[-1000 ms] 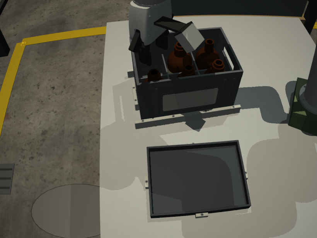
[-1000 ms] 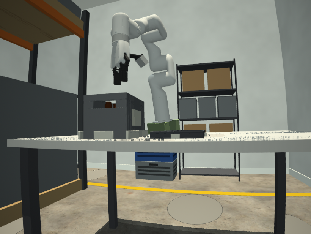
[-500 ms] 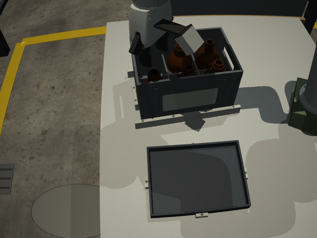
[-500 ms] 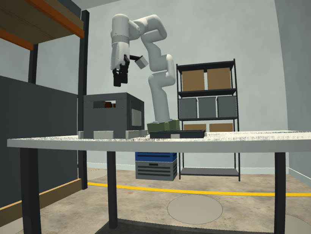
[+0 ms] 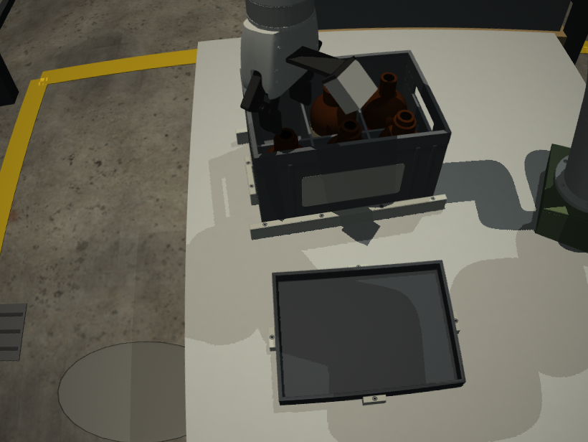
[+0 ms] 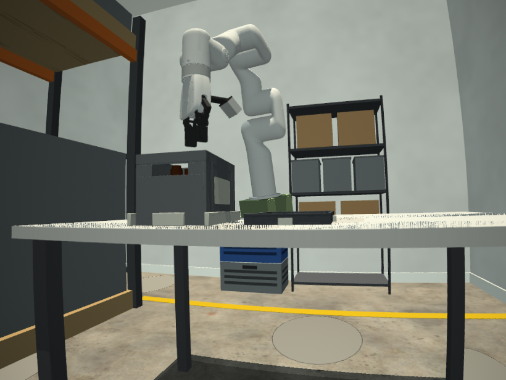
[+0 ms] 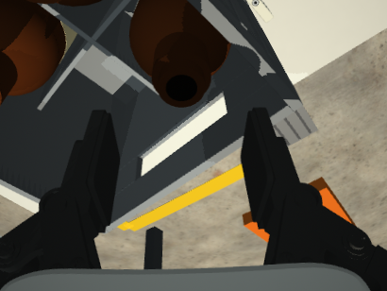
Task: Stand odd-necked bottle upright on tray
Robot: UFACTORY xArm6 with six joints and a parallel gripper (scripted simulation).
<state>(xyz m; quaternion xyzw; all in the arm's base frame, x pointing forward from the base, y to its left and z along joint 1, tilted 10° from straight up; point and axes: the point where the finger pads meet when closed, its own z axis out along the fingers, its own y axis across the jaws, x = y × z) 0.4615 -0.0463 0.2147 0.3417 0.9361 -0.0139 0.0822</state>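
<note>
Now: the dark crate 8 cm behind my hand, 5 cm to the right of it and 13 cm below it. Round my hand: glass bottle 16 cm behind, 11 cm to the right, 13 cm below; then dark tray 9 cm behind, 23 cm to the left, 21 cm below.
</note>
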